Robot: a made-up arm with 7 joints. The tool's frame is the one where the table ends. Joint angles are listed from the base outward.
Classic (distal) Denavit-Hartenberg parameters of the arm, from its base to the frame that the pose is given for. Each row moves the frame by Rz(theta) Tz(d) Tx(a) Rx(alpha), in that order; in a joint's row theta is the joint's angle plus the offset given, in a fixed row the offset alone. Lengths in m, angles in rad.
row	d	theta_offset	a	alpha
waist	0.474	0	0	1.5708
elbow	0.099	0	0	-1.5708
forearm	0.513	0	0.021	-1.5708
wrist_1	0.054	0	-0.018	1.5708
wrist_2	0.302	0	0	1.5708
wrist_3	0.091	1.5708	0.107	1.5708
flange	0.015	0	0	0
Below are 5 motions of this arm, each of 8 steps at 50 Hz.
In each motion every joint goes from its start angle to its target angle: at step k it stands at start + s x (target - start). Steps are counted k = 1, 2, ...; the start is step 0. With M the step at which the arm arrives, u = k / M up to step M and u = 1 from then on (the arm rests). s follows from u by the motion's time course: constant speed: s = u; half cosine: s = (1 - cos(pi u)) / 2; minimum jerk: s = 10 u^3 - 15 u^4 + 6 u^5.
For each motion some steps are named. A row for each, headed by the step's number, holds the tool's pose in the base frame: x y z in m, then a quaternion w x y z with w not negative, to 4 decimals.
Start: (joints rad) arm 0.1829 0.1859 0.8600 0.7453 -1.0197 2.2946 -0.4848
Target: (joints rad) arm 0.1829 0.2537 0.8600 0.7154 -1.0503 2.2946 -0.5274
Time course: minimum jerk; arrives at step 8
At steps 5, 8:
5: -0.1986 -0.0226 1.2372 0.1651 -0.3350 0.1974 0.9064
8: -0.2145 -0.0264 1.2331 0.1771 -0.3470 0.1899 0.9012

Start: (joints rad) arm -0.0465 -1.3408 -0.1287 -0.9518 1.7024 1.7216 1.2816
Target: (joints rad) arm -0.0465 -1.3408 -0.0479 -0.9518 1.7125 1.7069 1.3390
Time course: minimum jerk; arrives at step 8
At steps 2, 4, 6, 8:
2: 0.6913 -0.1512 0.8197 0.9702 0.0076 0.2009 -0.1356
4: 0.6918 -0.1564 0.8194 0.9723 0.0219 0.2019 -0.1154
6: 0.6924 -0.1617 0.8189 0.9740 0.0362 0.2024 -0.0951
8: 0.6925 -0.1631 0.8188 0.9744 0.0400 0.2024 -0.0898

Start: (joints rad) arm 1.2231 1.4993 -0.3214 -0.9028 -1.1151 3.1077 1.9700
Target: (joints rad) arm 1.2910 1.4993 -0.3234 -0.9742 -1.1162 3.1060 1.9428
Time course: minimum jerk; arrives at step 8
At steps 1, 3, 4, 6, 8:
1: -0.1840 -0.5296 0.3342 0.3509 -0.7071 0.1072 0.6044
3: -0.1736 -0.5288 0.3333 0.3555 -0.7069 0.0943 0.6041
4: -0.1647 -0.5279 0.3327 0.3594 -0.7066 0.0832 0.6039
6: -0.1492 -0.5261 0.3316 0.3664 -0.7054 0.0637 0.6034
8: -0.1451 -0.5255 0.3314 0.3682 -0.7050 0.0586 0.6033

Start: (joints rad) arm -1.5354 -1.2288 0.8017 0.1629 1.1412 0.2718 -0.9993
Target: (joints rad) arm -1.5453 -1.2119 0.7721 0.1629 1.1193 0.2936 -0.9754
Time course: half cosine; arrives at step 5
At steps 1, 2, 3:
1: 0.0375 -0.8868 0.6861 0.1553 -0.5456 0.1354 -0.8123
2: 0.0335 -0.8864 0.6889 0.1515 -0.5492 0.1396 -0.8099
3: 0.0286 -0.8859 0.6923 0.1467 -0.5536 0.1448 -0.8069

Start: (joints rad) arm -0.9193 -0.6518 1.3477 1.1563 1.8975 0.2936 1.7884
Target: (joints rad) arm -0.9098 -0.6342 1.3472 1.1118 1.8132 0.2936 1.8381
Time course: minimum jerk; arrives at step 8
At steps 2, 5, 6, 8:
2: 0.5007 -0.1125 0.9438 0.5703 -0.1741 0.2350 0.7676
5: 0.5013 -0.1154 0.9541 0.5668 -0.1968 0.2483 0.7605
6: 0.5014 -0.1162 0.9570 0.5658 -0.2029 0.2520 0.7584
8: 0.5014 -0.1167 0.9587 0.5653 -0.2065 0.2543 0.7571

